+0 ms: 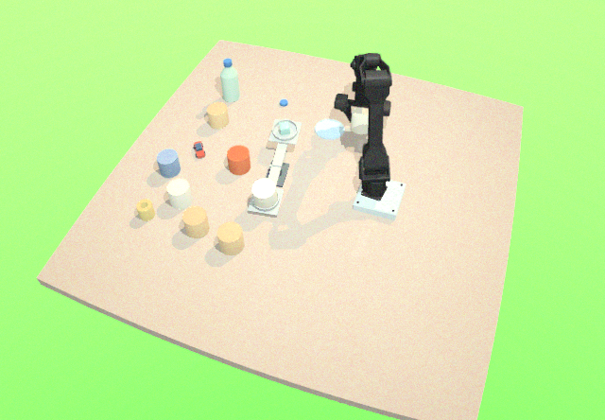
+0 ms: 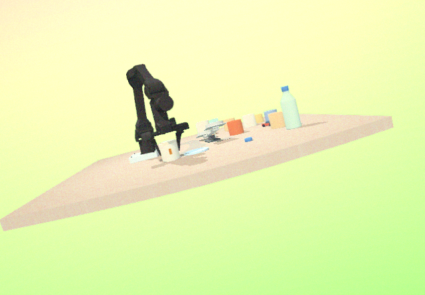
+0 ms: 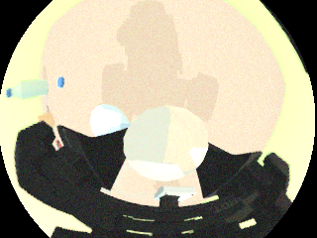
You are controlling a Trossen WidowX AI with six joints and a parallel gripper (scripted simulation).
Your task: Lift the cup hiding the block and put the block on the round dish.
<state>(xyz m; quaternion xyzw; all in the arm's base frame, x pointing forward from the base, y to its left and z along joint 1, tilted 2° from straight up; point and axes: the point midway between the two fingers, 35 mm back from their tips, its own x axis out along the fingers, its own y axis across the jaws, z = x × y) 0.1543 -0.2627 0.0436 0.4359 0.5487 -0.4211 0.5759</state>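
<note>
Now: the pale green block 18 cm ahead of my gripper tip, 20 cm to the left of it and 6 cm above it. The rest, counted from my gripper tip: blue cap 30 cm ahead, 2 cm below; round dish 9 cm ahead, 5 cm to the left, 2 cm below; orange cylinder 27 cm ahead, 36 cm to the left, 1 cm above.
</note>
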